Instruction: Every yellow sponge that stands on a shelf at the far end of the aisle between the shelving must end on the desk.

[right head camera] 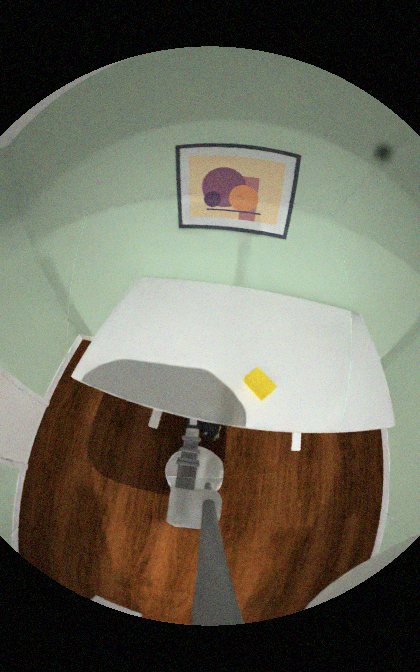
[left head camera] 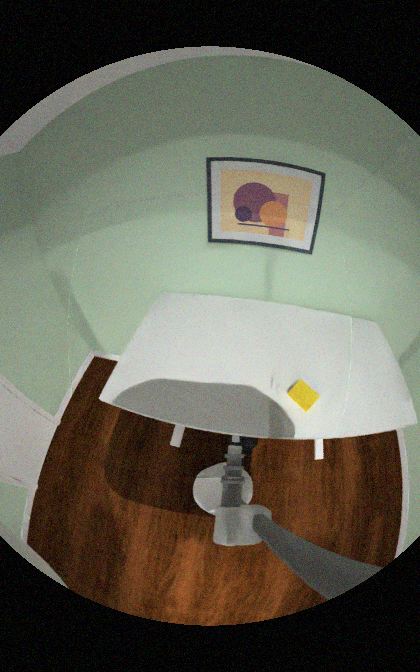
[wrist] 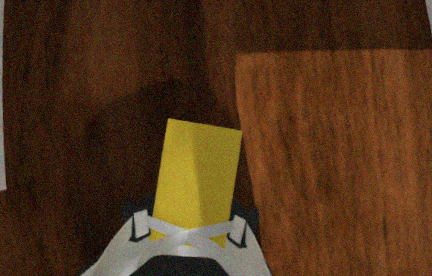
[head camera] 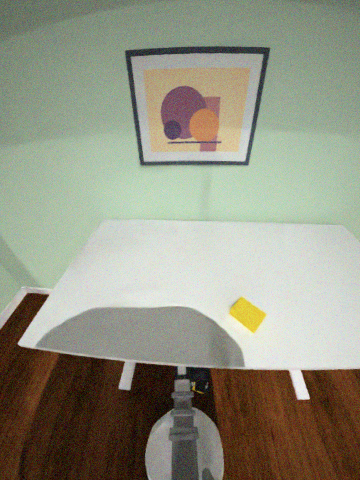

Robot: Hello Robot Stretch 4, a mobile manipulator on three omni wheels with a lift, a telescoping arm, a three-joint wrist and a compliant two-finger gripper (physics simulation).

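Places are measured from the robot's base along level axes (x ahead, y left, z up), in millimetres.
Where they show: gripper, fingertip midpoint: [wrist: 191,211].
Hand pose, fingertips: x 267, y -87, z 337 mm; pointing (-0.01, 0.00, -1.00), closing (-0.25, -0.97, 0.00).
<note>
After its pixels a point has its place.
A yellow sponge [head camera: 247,315] {y -224, x 364, z 968 mm} [left head camera: 303,395] [right head camera: 260,384] lies flat on the white desk [head camera: 175,260] {y 12, x 670, z 923 mm} [left head camera: 225,330] [right head camera: 200,320], right of centre and towards the front. My gripper [wrist: 191,211] {y -87, x 267, z 338 mm} is shut on another yellow sponge [wrist: 195,170] {y -99, x 307, z 375 mm}, which sticks out past the fingertips over the dark floor. In the head camera view the dark gripper body shows just beyond the arm, at the desk's front edge. The desk top partly hides it, so it appears lower than the top. The shelving does not show in these views.
The desk's white feet [head camera: 127,375] [head camera: 300,384] stand on the brown wood floor [head camera: 75,415] {y 722, x 165, z -28 mm} to either side of my arm [head camera: 184,430] {y -3, x 95, z 770 mm}. A green wall with a framed picture [head camera: 197,105] {y -105, x 1008, z 1508 mm} is behind the desk. A grey shadow covers the desk's front left part.
</note>
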